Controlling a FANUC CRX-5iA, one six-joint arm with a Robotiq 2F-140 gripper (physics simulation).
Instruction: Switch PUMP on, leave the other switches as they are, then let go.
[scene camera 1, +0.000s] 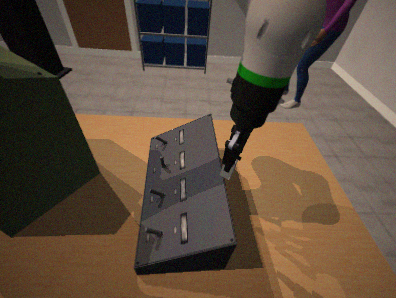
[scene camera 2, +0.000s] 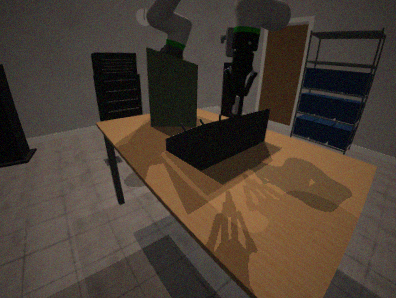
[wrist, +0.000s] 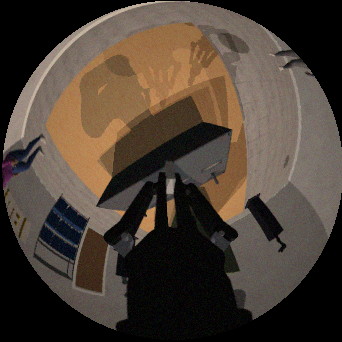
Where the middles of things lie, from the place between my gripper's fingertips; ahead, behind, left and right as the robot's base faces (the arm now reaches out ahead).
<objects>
Right now the dark sloped switch panel (scene camera 1: 193, 215) is 13 cm behind my hand, 4 cm to the left of it and 12 cm below it.
</objects>
